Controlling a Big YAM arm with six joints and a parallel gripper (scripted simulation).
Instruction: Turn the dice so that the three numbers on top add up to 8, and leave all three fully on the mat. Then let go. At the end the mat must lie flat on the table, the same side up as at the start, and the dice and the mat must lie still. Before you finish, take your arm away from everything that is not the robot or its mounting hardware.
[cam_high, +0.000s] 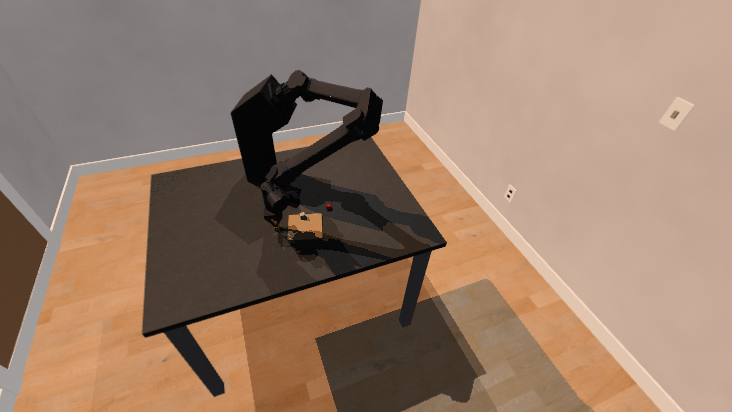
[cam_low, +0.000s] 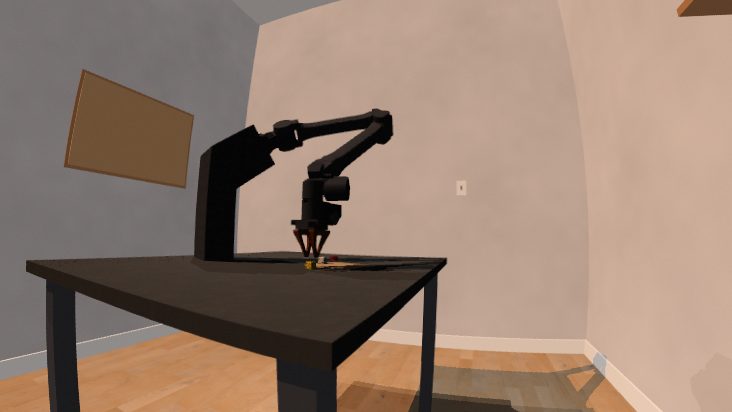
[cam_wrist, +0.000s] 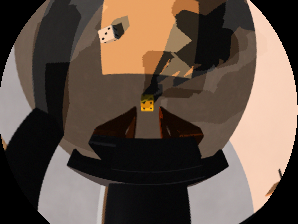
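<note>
Now: hand 3 cm above the yellow die. Also, from my hand: tan mat: 11 cm to the left, 4 cm below, 1 cm ahead; red die: 23 cm to the left, 8 cm behind, 3 cm below; white die: 11 cm to the left, 4 cm behind, 3 cm below.
</note>
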